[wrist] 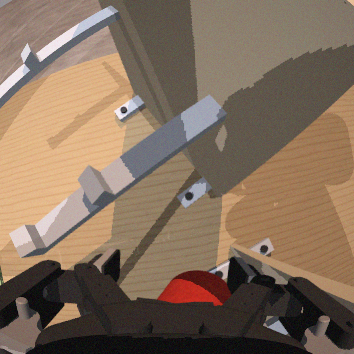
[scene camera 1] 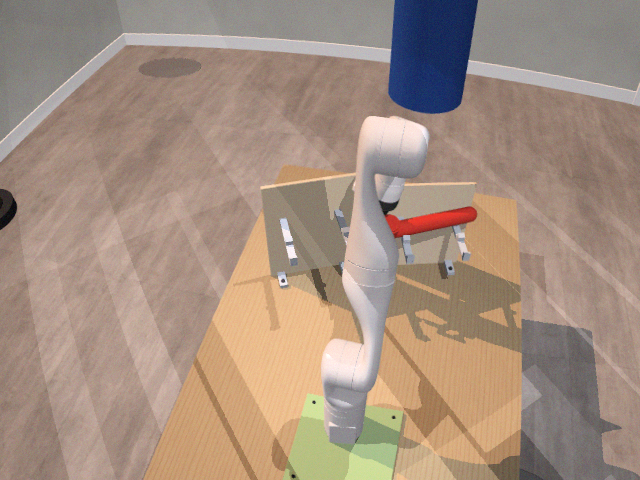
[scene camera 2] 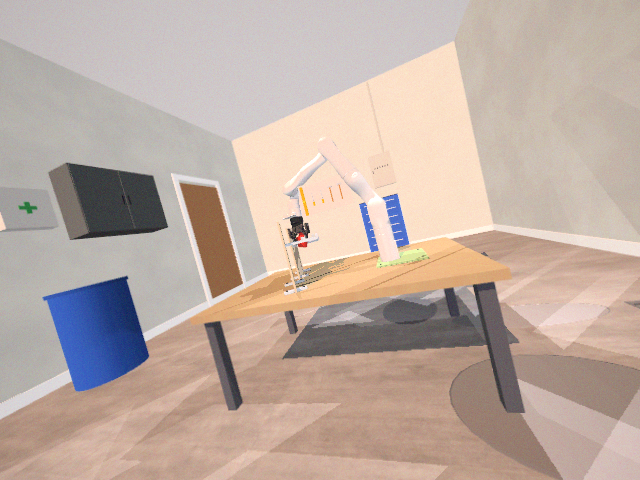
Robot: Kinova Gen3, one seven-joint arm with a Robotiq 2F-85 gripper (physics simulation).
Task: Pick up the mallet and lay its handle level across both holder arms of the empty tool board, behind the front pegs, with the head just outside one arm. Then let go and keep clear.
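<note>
The red mallet [scene camera 1: 439,219] [scene camera 2: 303,241] lies level across the two grey holder arms [scene camera 1: 461,242] of the right tool board [scene camera 1: 444,193]; its left end is hidden behind the arm. In the wrist view a red rounded part of the mallet [wrist: 194,288] shows low between the fingers. My gripper [wrist: 173,267] [scene camera 2: 298,227] is open, its fingers standing apart on either side of that red end. The left tool board [scene camera 1: 305,207] [wrist: 263,53] stands beside it with bare arms [scene camera 1: 288,240] [wrist: 140,165].
Both boards stand at the far end of the wooden table [scene camera 1: 258,361] [scene camera 2: 439,269] on small grey feet [wrist: 189,194]. The arm's green base plate [scene camera 1: 310,454] is at the near end. A blue cylinder [scene camera 1: 431,51] hangs in front of scene camera 1; a blue bin [scene camera 2: 95,330] stands on the floor.
</note>
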